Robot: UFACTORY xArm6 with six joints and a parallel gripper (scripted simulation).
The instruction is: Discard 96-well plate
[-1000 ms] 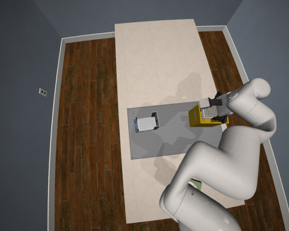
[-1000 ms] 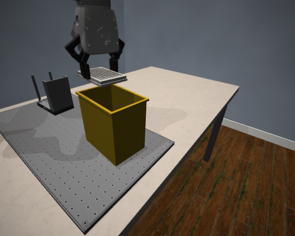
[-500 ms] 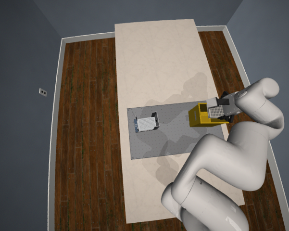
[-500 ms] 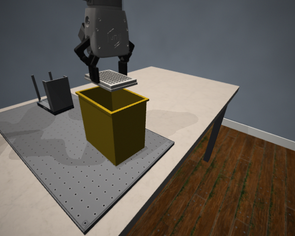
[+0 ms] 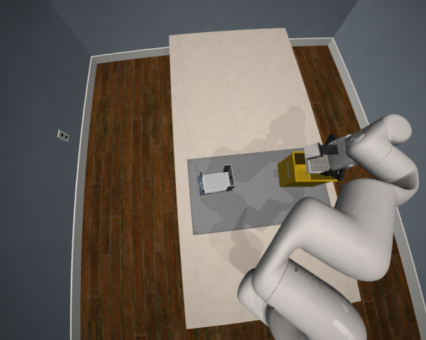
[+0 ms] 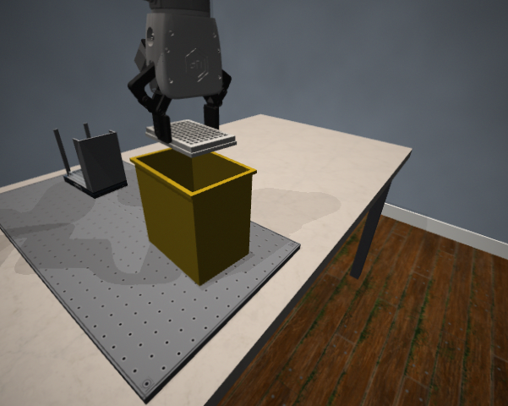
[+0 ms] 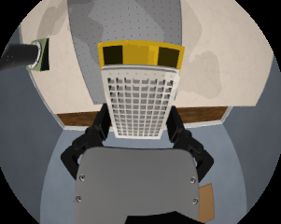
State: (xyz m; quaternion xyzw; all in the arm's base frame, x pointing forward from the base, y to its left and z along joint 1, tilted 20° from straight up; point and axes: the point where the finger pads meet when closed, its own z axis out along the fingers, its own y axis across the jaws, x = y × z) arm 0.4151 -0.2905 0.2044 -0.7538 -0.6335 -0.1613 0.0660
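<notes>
Now: hand 1 cm above the white 96-well plate. From my hand the other things lie so: yellow plastics bin W1 (15 cm below).
</notes>
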